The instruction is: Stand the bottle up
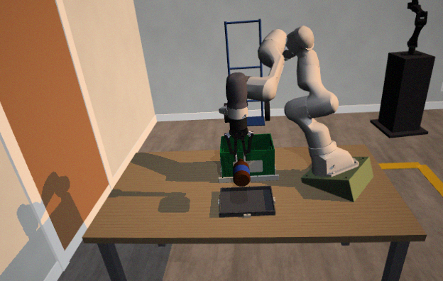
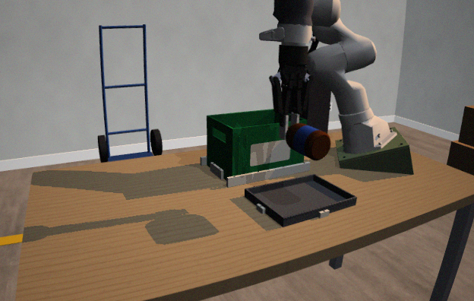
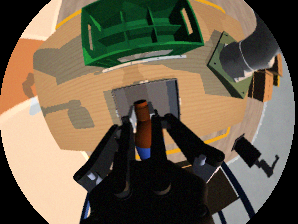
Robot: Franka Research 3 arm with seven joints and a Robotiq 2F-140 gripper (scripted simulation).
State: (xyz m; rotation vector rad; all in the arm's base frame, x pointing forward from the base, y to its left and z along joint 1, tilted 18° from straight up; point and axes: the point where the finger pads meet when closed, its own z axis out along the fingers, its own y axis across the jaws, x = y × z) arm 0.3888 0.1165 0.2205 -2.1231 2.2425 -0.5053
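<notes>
My gripper is now 5 cm to the right of the bottle and 2 cm above it. The rest, counted from my hand: green crate (22 cm to the right, 12 cm below, 5 cm behind); tray (19 cm below, 6 cm to the left, 1 cm behind).
</notes>
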